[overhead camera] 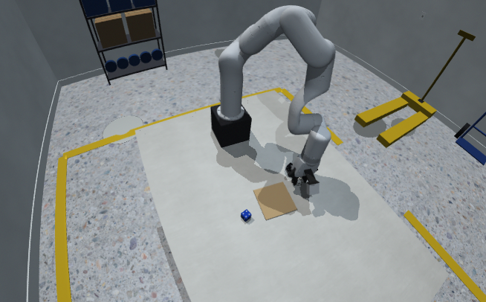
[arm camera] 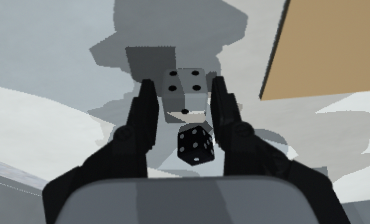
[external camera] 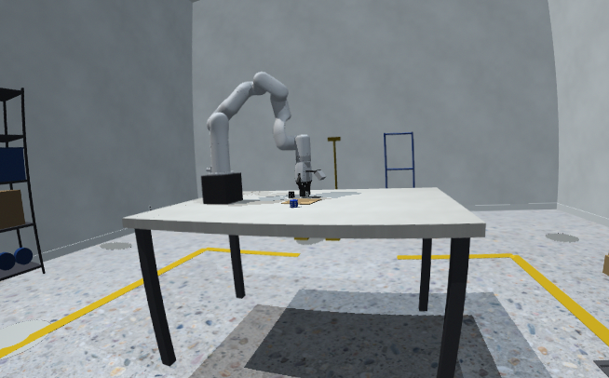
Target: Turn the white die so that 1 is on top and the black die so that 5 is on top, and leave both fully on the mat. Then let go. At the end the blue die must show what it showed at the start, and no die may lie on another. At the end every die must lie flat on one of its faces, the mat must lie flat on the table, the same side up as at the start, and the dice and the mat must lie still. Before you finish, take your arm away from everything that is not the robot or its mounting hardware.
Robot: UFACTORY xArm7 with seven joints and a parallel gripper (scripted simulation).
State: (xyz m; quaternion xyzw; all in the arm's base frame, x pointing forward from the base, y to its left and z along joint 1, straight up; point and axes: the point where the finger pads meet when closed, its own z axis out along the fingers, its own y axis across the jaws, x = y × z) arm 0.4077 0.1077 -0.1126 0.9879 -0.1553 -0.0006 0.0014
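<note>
Now: the white die 10 mm below my hand. From my hand the other things lie so: black die (70 mm behind, 10 mm to the left, 10 mm below); blue die (290 mm to the right, 10 mm below, 10 mm ahead); tan mat (140 mm to the right, 30 mm below, 10 mm ahead).
</note>
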